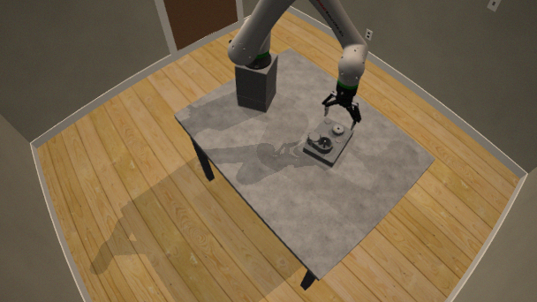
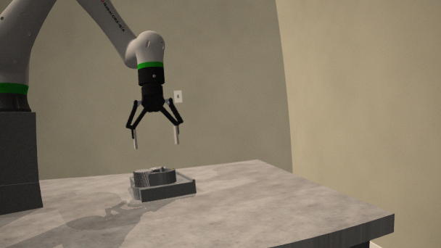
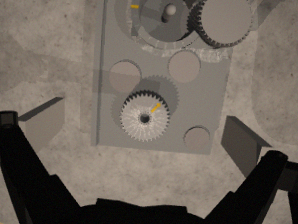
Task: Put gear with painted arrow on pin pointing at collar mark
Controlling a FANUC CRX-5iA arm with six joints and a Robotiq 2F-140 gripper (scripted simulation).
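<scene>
My hand is 2 cm to the right of the loose gear and 10 cm above it.
</scene>
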